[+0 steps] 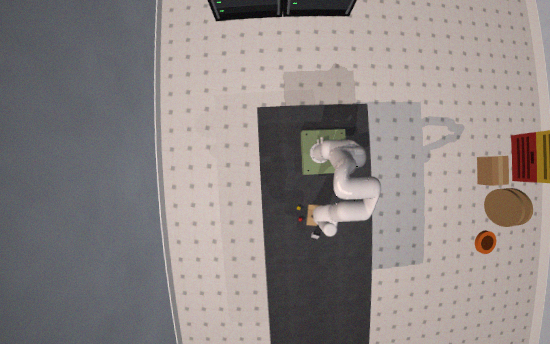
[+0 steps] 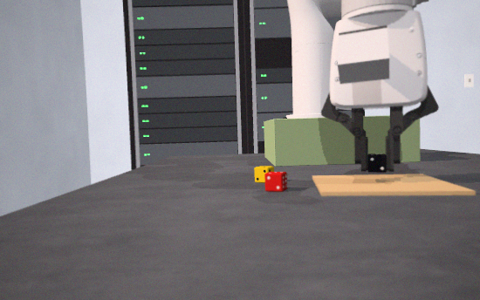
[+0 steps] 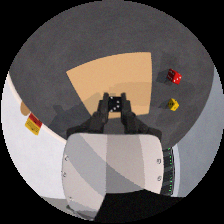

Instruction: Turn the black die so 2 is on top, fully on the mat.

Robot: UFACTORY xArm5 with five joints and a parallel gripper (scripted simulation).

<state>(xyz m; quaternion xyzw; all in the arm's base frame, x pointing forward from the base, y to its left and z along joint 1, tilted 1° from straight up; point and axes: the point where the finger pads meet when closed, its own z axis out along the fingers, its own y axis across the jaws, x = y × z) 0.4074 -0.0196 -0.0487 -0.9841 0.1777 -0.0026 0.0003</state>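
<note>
Now: hand 40 mm above the tan mat. The rest, counted from my hand: red die 10 mm ahead, 120 mm to the right, 30 mm below; yellow die 60 mm behind, 130 mm to the right, 30 mm below; black die 10 mm below.
</note>
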